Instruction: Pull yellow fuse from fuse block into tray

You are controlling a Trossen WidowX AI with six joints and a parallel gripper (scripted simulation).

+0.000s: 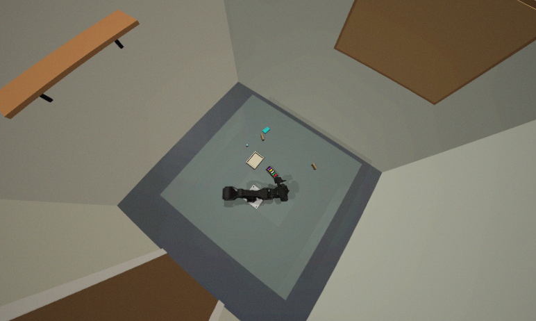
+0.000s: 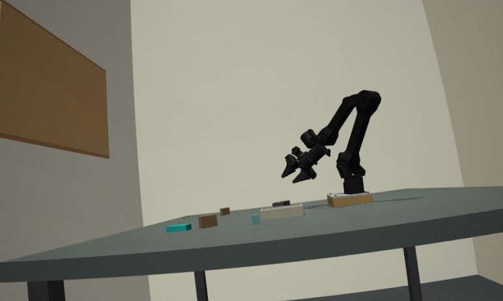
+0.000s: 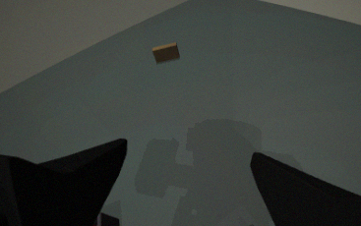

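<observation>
My gripper tip is now 180 mm to the right of the yellow fuse, 100 mm above it and 70 mm short of it. The rest, counted from my gripper tip: red fuse: 120 mm to the left, 100 mm below, 50 mm ahead; then green fuse: 140 mm to the left, 100 mm below, 60 mm ahead; then white fuse: 160 mm to the left, 100 mm below, 70 mm ahead.
</observation>
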